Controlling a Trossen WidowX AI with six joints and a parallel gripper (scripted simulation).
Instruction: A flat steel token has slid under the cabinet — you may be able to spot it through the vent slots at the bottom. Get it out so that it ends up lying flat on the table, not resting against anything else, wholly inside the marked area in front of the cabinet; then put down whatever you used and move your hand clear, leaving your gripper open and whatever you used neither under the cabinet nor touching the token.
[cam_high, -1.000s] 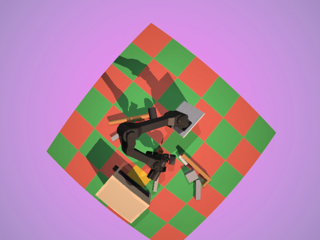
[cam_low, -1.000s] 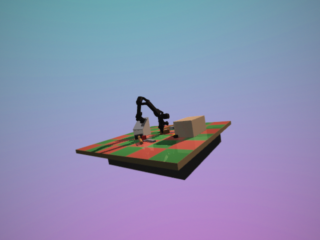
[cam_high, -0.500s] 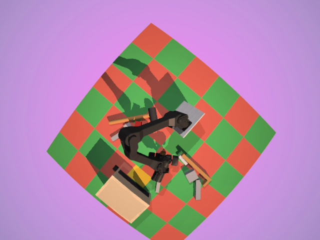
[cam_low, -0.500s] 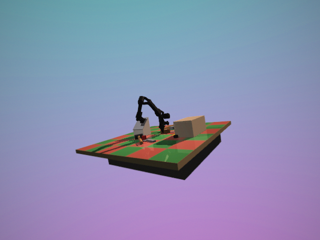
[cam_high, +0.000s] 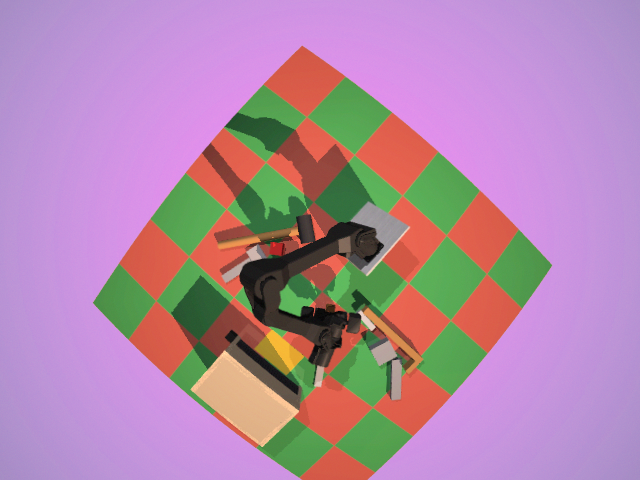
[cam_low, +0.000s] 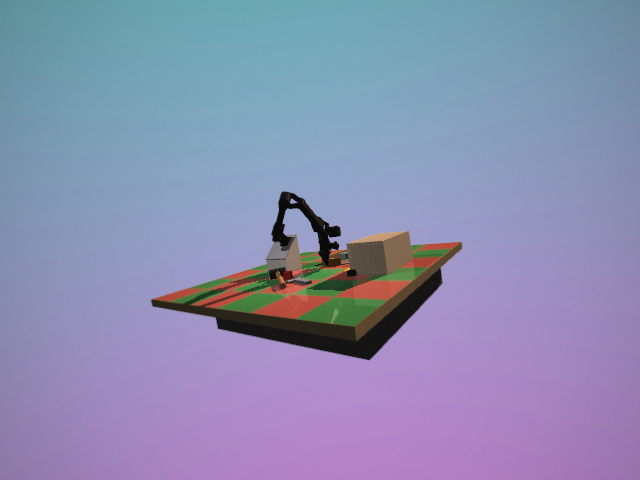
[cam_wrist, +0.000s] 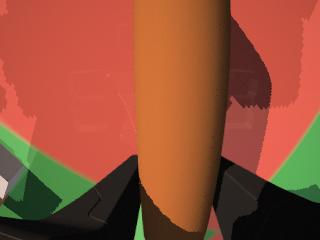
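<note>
Right now my gripper tip is 11 cm to the right of the pale bar and 7 cm past it. Round my gripper tip: grey block 23 cm to the left, 3 cm behind, 1 cm above; grey t-shaped tool 32 cm to the right, 7 cm ahead; red cube 28 cm to the right, 4 cm behind, 1 cm above.
</note>
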